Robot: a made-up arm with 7 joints. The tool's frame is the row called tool.
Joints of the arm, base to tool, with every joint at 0 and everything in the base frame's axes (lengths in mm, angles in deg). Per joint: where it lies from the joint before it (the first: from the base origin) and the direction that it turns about. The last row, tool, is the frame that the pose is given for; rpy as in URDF.
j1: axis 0 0 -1 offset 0 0 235
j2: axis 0 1 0 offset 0 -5 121
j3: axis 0 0 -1 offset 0 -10 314
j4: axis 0 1 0 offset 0 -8 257
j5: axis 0 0 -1 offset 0 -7 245
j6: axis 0 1 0 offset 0 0 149
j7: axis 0 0 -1 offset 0 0 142
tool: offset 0 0 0 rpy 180 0 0
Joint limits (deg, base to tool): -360..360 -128.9..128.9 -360..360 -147.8..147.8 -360..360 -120.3..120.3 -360..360
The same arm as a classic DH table. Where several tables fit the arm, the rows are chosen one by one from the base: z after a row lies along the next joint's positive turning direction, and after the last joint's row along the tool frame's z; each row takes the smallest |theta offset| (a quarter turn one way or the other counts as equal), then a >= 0, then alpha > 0; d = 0 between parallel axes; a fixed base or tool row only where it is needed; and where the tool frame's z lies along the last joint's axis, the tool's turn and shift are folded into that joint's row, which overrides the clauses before.
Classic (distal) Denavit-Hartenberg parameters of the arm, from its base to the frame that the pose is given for. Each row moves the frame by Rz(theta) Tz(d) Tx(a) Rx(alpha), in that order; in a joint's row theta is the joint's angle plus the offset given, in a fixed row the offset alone. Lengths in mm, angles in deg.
base (fixed): a 0; alpha 180; d 0; theta_offset 0
j1: a 0; alpha 90; d -356; theta_offset 0
j2: a 0; alpha -90; d -15; theta_offset 0
j3: a 0; alpha 90; d -571; theta_offset 0
j4: a 0; alpha -90; d -15; theta_offset 0
j5: a 0; alpha 90; d -394; theta_offset 0
j6: a 0; alpha -90; d 0; theta_offset 0
j7: a 0; alpha 0; d -142; theta_offset 0
Joint limits (deg, base to tool): -360..360 -128.9..128.9 -360..360 -147.8..147.8 -360..360 -120.3..120.3 -360..360

